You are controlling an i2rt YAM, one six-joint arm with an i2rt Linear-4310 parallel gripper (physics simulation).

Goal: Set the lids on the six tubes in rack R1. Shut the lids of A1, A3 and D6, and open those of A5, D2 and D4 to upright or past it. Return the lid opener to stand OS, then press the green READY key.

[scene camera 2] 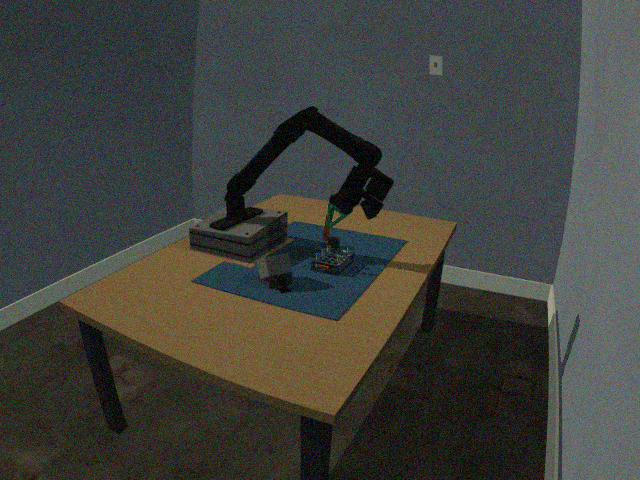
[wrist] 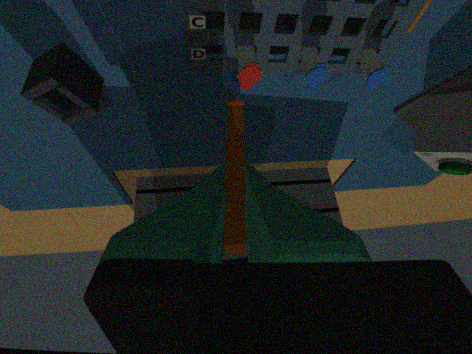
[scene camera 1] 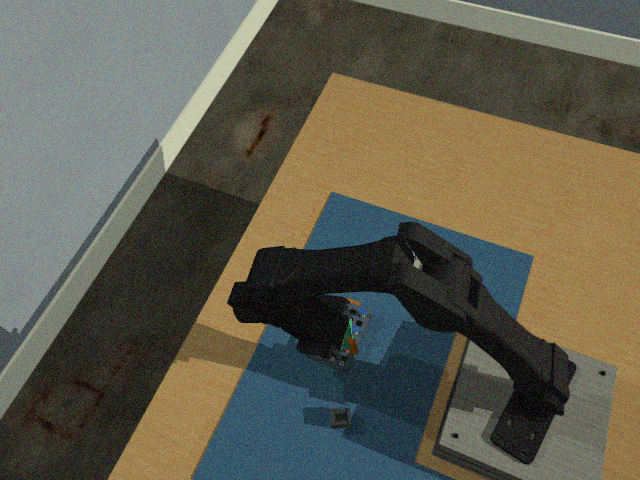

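Observation:
My gripper (scene camera 1: 349, 333) (scene camera 2: 334, 215) (wrist: 235, 176) has green fingers shut on the orange lid opener (scene camera 1: 352, 347) (scene camera 2: 327, 231) (wrist: 235, 140). It hangs just above rack R1 (scene camera 1: 355, 311) (scene camera 2: 332, 261) (wrist: 270, 35), on the row D side. In the wrist view the opener's tip points at the red lid (wrist: 249, 74) in the second well of row D and stops just short of it. Two blue lids (wrist: 317, 75) (wrist: 376, 76) sit further right in that row. I cannot tell the lids' angles. The dark stand OS (scene camera 1: 341, 417) (scene camera 2: 334, 242) is empty on the blue mat (scene camera 1: 270, 429). The arm hides most of the rack in scene camera 1.
The grey key box (scene camera 2: 275, 268) stands on the mat (scene camera 2: 223, 278) near the arm's base plinth (scene camera 1: 470, 429) (scene camera 2: 237, 235) (wrist: 298, 189). The wooden table (scene camera 1: 390, 143) (scene camera 2: 247, 343) ends at its edges around the mat.

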